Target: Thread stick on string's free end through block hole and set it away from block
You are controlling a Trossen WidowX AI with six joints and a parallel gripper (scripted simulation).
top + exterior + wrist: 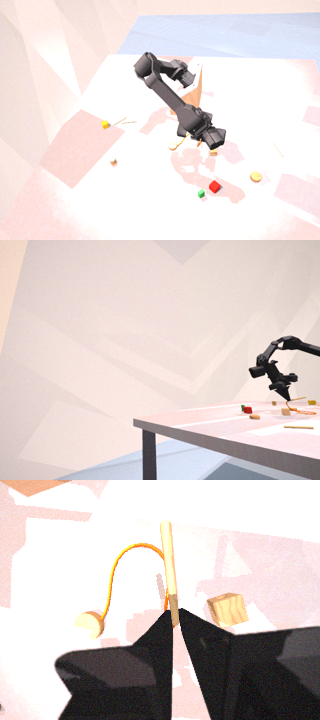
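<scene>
Right now my gripper tip is 170 mm short of the red cube, 90 mm to the right of it and 50 mm above it. Also, from my gripper tip: wooden block (60 mm to the left, 50 mm below, 10 mm ahead); green block (210 mm ahead, 50 mm to the left, 40 mm below); round wooden button (120 mm to the right, 50 mm below, 20 mm ahead).
</scene>
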